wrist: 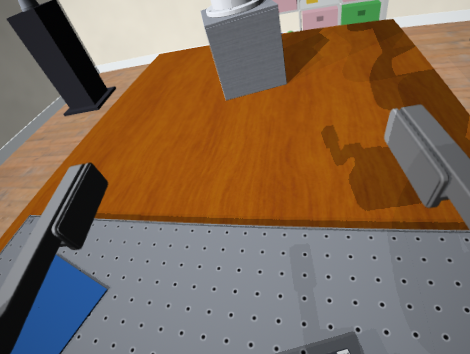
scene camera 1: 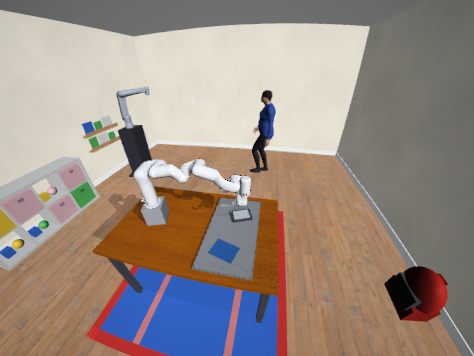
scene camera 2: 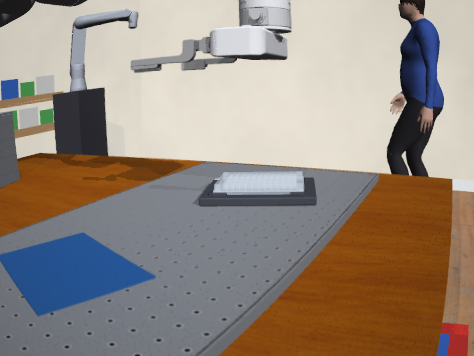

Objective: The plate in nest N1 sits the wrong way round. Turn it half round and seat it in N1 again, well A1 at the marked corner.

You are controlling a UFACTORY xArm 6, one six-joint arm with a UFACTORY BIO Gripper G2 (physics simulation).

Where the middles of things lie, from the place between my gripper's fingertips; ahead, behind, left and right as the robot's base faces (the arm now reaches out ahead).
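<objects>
The clear well plate (scene camera 2: 234, 183) is 150 mm ahead of my hand, and it's 30 mm to the left of it and 190 mm below it.
</objects>
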